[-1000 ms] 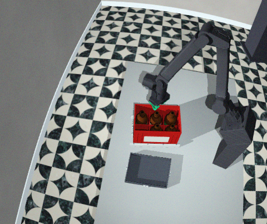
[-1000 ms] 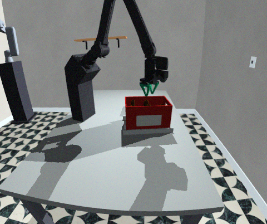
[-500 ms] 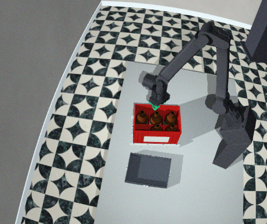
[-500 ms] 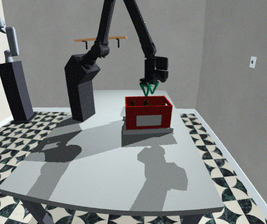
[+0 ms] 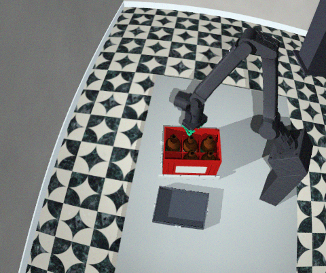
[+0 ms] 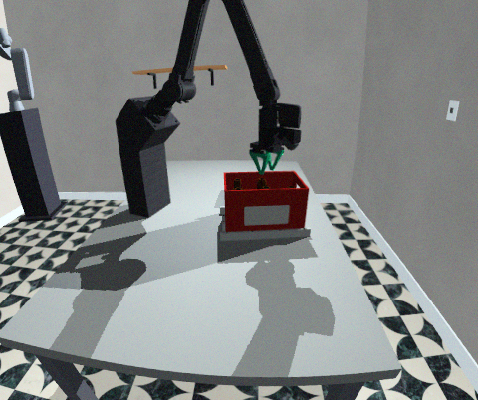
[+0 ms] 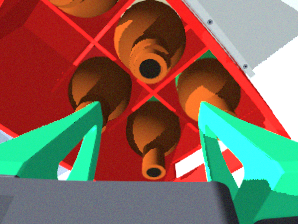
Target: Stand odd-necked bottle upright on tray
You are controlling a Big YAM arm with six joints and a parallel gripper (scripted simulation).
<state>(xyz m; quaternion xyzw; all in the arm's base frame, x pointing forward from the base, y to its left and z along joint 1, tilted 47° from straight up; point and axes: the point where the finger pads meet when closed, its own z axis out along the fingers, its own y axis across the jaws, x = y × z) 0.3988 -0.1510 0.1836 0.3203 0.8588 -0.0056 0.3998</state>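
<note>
The glass bottle lies 14 cm below my hand. Round my hand: crate: 4 cm to the left, 14 cm below; then dark grey tray: 6 cm ahead, 31 cm to the left, 21 cm below.
</note>
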